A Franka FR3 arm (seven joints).
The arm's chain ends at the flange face. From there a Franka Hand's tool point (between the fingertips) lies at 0.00 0.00 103.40 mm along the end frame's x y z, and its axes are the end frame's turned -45 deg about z.
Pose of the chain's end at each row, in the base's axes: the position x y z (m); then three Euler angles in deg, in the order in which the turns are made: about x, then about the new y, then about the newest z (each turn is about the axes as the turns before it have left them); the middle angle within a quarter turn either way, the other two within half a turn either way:
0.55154 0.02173 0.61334 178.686 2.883 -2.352
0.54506 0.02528 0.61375 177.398 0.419 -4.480
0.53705 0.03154 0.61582 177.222 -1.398 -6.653
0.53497 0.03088 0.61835 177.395 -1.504 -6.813
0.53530 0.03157 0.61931 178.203 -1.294 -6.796
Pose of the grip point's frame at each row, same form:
0.55674 0.01936 0.51010 178.686 2.883 -47.352
0.54582 0.02059 0.51046 177.398 0.419 -49.480
0.53453 0.02653 0.51257 177.222 -1.398 -51.653
0.53226 0.02618 0.51509 177.395 -1.504 -51.813
0.53296 0.02833 0.51599 178.203 -1.294 -51.796

